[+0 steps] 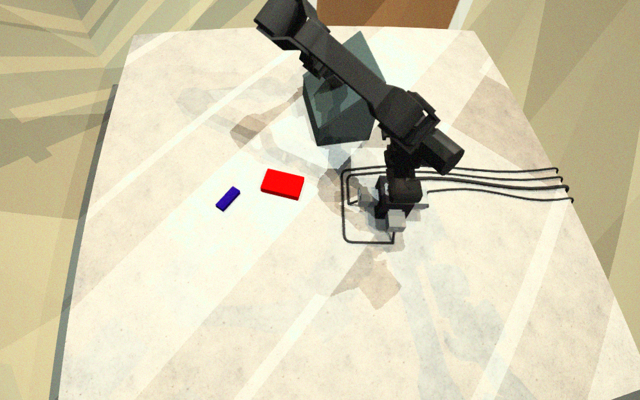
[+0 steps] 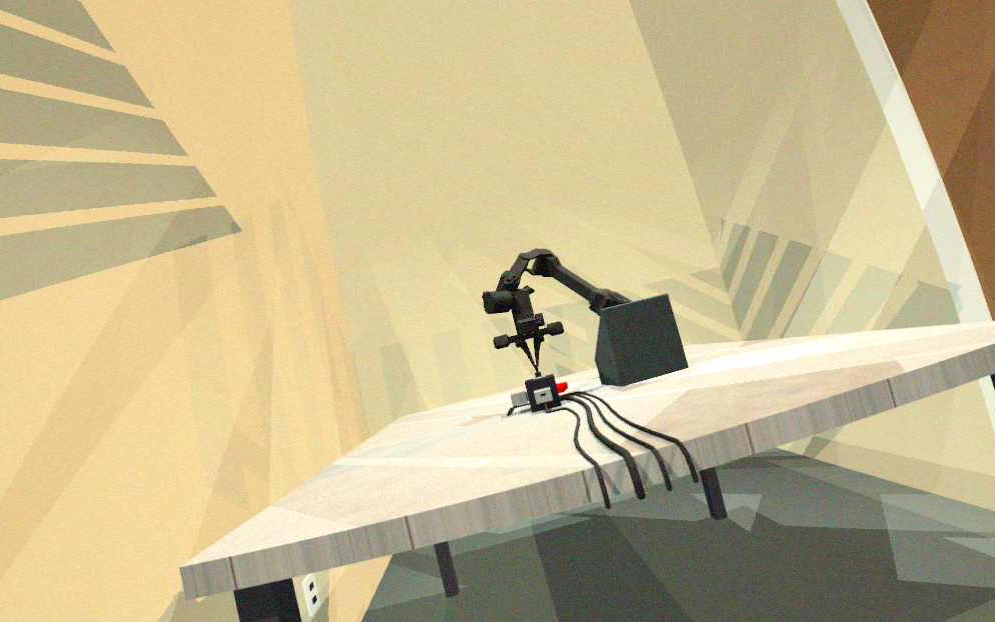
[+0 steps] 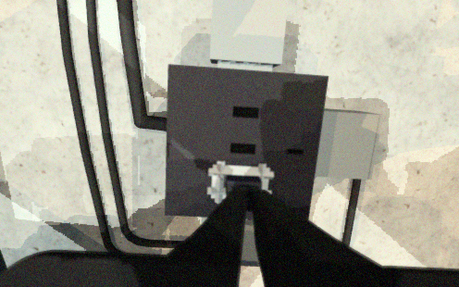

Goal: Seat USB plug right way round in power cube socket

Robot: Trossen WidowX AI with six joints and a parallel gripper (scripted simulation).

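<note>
Now: the USB plug 20 mm below my gripper tip. Also, from my gripper tip: red block 60 mm behind, 250 mm to the right, 100 mm below; blue block 20 mm behind, 380 mm to the right, 100 mm below.
</note>
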